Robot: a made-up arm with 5 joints. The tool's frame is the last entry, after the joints. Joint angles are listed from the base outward.
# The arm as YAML. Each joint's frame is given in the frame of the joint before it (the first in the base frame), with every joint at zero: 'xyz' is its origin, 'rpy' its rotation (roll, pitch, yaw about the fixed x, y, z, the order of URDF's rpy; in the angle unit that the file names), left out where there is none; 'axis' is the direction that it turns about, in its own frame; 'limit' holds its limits. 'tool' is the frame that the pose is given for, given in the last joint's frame.
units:
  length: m
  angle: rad
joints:
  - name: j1
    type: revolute
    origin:
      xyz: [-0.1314, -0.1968, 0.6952]
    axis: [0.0, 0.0, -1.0]
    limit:
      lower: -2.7
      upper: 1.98
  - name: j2
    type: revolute
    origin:
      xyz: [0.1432, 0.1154, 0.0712]
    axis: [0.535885, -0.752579, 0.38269]
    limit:
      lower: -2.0
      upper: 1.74
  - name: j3
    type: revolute
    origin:
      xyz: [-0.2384, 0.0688, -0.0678]
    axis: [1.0, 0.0, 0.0]
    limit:
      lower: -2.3
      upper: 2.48
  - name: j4
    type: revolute
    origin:
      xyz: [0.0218, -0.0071, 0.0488]
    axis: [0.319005, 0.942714, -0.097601]
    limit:
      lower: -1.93
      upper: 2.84
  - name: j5
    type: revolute
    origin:
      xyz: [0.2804, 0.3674, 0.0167]
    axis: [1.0, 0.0, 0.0]
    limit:
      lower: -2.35
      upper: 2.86
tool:
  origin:
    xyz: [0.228, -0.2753, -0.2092]
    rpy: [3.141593, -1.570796, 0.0]
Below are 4 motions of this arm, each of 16 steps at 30 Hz.
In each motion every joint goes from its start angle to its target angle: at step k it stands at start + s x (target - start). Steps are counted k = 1, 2, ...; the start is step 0. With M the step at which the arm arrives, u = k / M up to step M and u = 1 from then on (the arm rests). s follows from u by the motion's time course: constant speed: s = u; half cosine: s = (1 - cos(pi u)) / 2; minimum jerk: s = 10 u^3 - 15 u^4 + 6 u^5.
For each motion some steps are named. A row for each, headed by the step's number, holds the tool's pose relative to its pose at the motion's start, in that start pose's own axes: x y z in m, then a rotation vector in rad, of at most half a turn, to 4 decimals.
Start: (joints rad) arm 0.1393 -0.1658 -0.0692 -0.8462 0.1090
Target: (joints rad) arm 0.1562 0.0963 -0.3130 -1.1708 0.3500
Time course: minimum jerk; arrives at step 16
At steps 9, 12, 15, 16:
9: 0.1005 -0.0673 0.0345 0.1178 0.3061 0.0432
12: 0.1484 -0.1018 0.0395 0.1823 0.4404 0.0569
15: 0.1657 -0.1148 0.0396 0.2073 0.4879 0.0607
16: 0.1660 -0.1151 0.0396 0.2079 0.4889 0.0608

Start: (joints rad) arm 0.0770 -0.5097 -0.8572 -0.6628 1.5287
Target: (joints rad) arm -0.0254 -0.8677 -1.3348 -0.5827 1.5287
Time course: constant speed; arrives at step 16
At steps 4, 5, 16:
4: -0.0353 0.0784 -0.0969 -0.0484 -0.1420 -0.1097
5: -0.0405 0.0977 -0.1223 -0.0597 -0.1776 -0.1375
16: -0.0004 0.2908 -0.4087 -0.1635 -0.5687 -0.4509

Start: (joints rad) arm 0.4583 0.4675 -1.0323 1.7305 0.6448
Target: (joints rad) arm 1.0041 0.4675 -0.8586 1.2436 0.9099
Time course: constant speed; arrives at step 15
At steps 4, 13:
4: 0.0263 -0.0839 0.0318 0.0196 0.0639 0.1450
13: 0.1461 -0.2522 0.1181 0.0634 0.2399 0.4650

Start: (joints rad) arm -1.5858 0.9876 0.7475 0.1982 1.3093
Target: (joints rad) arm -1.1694 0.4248 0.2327 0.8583 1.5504
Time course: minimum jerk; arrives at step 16
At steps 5, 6, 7, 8, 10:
5: 0.0746 0.1132 0.0467 -0.1150 0.1318 -0.0870
6: 0.1242 0.1673 0.0674 -0.1741 0.2125 -0.1242
7: 0.1881 0.2235 0.0869 -0.2389 0.3136 -0.1588
8: 0.2628 0.2762 0.1017 -0.3039 0.4310 -0.1862
10: 0.4204 0.3560 0.1111 -0.4140 0.6840 -0.2106

